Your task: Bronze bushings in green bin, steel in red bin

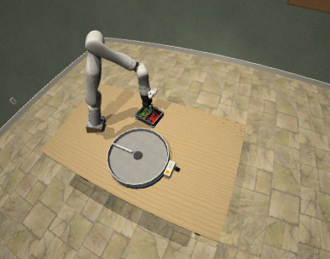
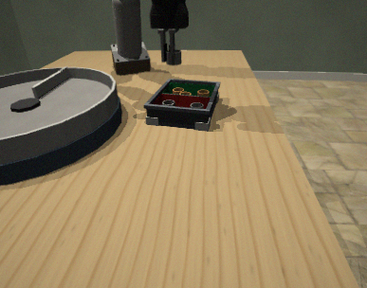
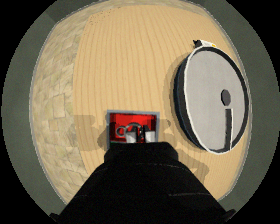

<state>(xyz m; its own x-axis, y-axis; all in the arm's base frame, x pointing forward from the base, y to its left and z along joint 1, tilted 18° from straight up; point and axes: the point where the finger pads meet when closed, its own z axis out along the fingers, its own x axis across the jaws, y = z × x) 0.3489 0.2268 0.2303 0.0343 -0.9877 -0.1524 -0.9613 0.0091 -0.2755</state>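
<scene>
Now: the bin 130 mm below my hand, 60 mm behind it and 20 mm to the left of it. Round my hand: grey turntable (320 mm to the right, 110 mm below, 90 mm ahead).
</scene>
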